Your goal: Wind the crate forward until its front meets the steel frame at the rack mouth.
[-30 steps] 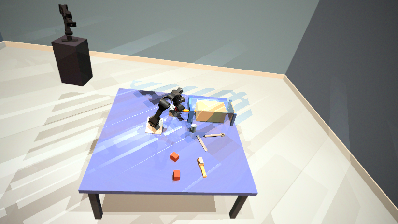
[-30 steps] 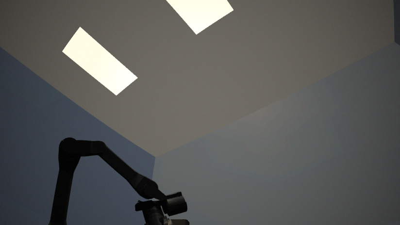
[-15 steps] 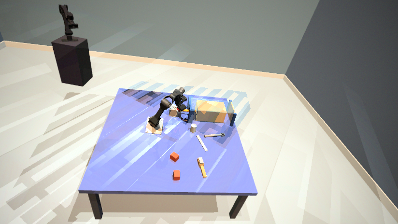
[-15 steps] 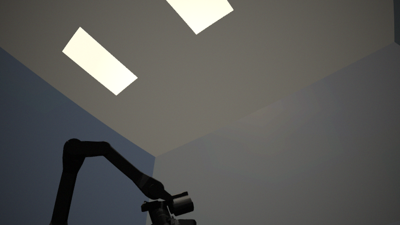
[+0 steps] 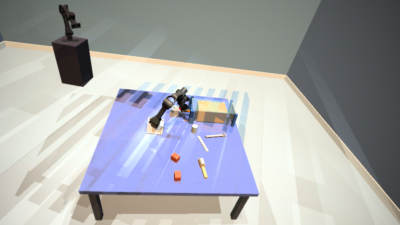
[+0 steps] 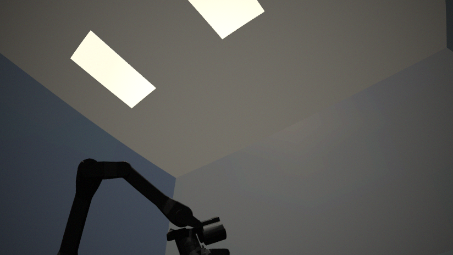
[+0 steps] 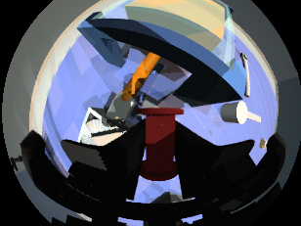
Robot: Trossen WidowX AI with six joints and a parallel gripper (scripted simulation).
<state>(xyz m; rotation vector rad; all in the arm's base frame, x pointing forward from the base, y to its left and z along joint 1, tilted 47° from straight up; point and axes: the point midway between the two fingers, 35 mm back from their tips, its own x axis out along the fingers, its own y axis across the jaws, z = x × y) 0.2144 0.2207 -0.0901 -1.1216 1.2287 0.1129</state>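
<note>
Right now my gripper tip is 40 mm past the winch handle, 30 mm above it and 10 mm to the right of it. Round my gripper tip: red piece: 10 mm to the right, 10 mm behind; then blue steel frame: 70 mm to the left, 60 mm ahead, 30 mm below; then grey winch: 110 mm behind, 100 mm below, 40 mm to the left.
</note>
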